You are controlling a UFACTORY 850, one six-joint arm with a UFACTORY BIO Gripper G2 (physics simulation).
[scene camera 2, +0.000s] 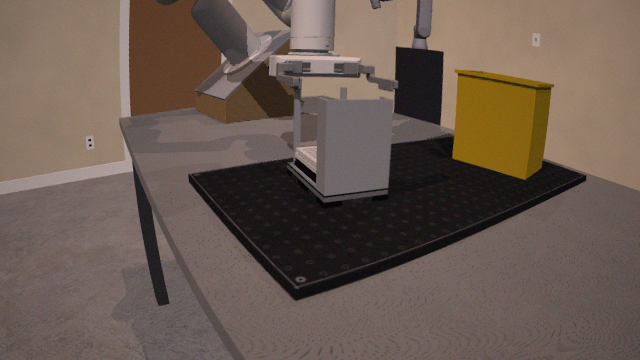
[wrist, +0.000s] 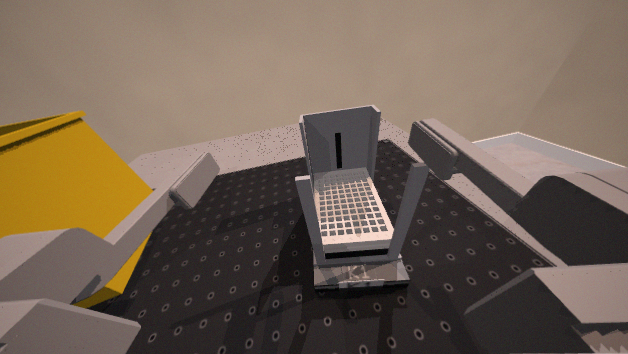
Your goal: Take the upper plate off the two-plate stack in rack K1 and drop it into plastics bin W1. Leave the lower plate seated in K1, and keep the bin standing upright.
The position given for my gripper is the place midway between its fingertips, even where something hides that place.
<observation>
In view: my gripper [wrist: 307, 147], a yellow bin W1 [scene camera 2: 501, 121] and a white plate [wrist: 351, 216].
The yellow bin W1 is seen too in the wrist view [wrist: 66, 176].
</observation>
